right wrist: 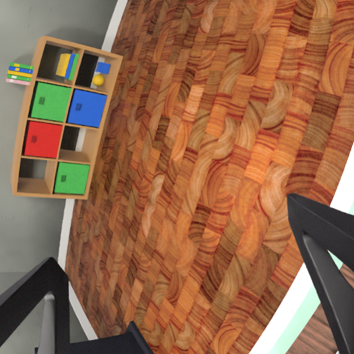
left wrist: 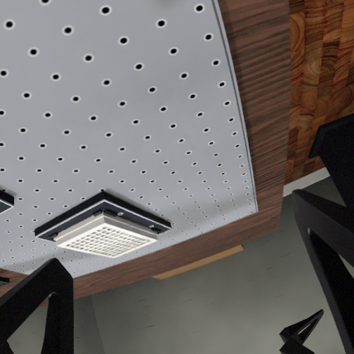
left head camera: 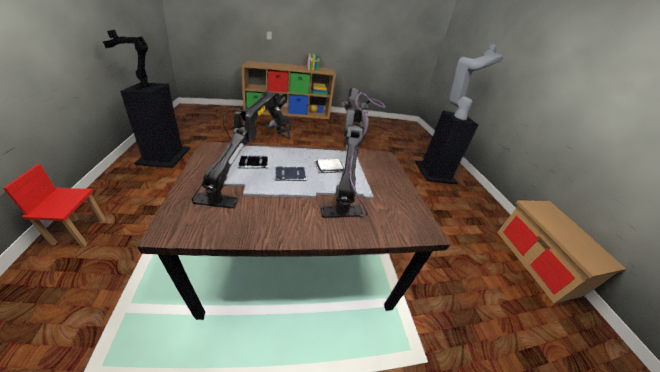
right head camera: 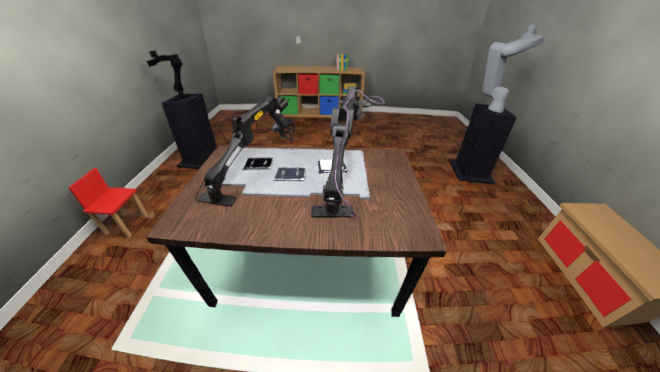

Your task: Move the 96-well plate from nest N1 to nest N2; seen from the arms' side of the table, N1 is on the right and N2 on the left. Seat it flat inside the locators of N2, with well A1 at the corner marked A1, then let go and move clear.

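Seen in the pictures: left gripper, fingertip midpoint: (left head camera: 290, 134) (right head camera: 293, 136); left arm's base at its link origin: (left head camera: 215, 201) (right head camera: 217, 199); right arm's base at its link origin: (left head camera: 342, 211) (right head camera: 332, 212).
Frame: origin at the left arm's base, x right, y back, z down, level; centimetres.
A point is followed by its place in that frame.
Note:
The white 96-well plate (left head camera: 330, 165) @[x 52.8, y -36.2, z -3.8 cm] (right head camera: 325, 165) @[x 49.5, y -35.5, z -3.8 cm] (left wrist: 107, 239) sits in the dark right-hand nest N1 (left wrist: 145, 219); the right arm partly covers it in the right head view. Two dark nests without a plate lie to its left: one in the middle (left head camera: 291, 173) @[x 31.9, y -25.6, z -2.4 cm] (right head camera: 290, 174) @[x 31.8, y -25.0, z -2.5 cm] and one farthest left (left head camera: 253, 161) @[x 9.3, y -33.2, z -2.5 cm] (right head camera: 258, 163) @[x 9.5, y -32.6, z -2.5 cm]. Their labels and the A1 marks cannot be read. My left gripper (left head camera: 285, 131) @[x 27.2, y -49.1, z -13.7 cm] (right head camera: 287, 132) @[x 27.2, y -49.1, z -13.7 cm] (left wrist: 169, 242) is open and empty, raised above the board's far side. My right gripper (right wrist: 166, 242) is open and empty, raised and facing the floor and shelf.
The nests lie on a perforated grey board (left head camera: 280, 189) @[x 28.2, y -12.4, z -1.3 cm] (right head camera: 280, 190) @[x 30.4, y -11.8, z -1.3 cm] (left wrist: 165, 150) on the wooden table (left head camera: 280, 225) @[x 32.0, y 10.2, z 0.0 cm] (right head camera: 280, 225) @[x 37.7, y 10.3, z 0.0 cm]. The board's edge and table edge show in the left wrist view. A cube shelf (left head camera: 243, 80) (right head camera: 276, 82) (right wrist: 17, 165) stands beyond the table.

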